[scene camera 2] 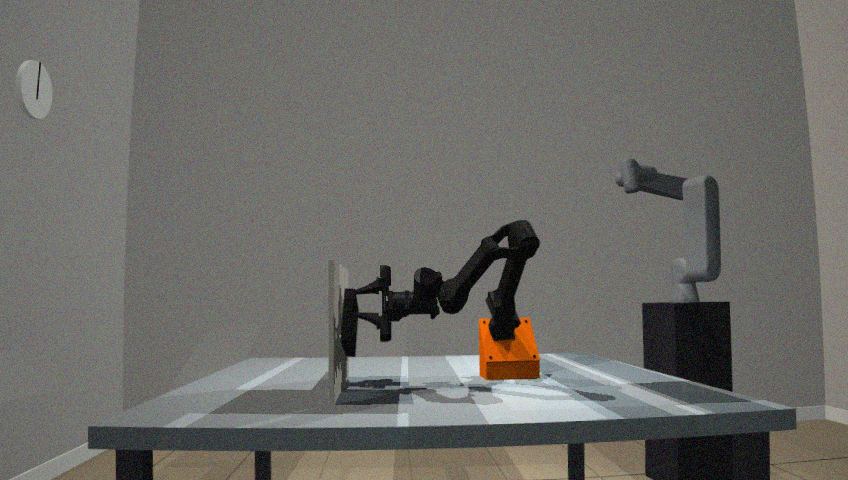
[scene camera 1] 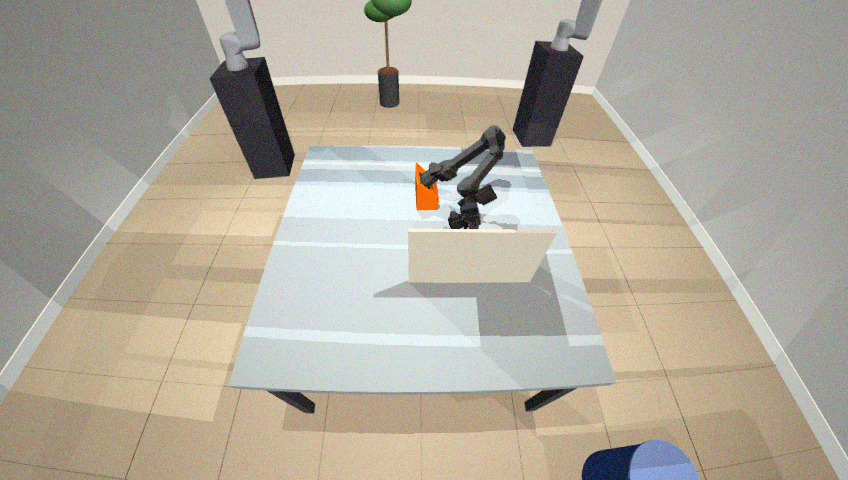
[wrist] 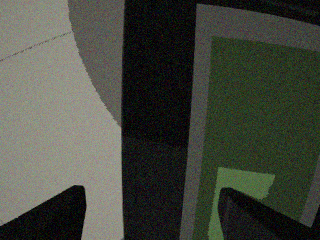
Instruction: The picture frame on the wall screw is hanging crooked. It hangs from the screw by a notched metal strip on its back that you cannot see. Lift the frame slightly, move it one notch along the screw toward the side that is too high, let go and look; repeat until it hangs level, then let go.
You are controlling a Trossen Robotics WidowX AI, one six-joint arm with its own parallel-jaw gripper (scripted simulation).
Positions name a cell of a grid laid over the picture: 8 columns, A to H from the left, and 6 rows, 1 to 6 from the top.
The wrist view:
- gripper: D5
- picture frame: F3
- beige wall panel: B2
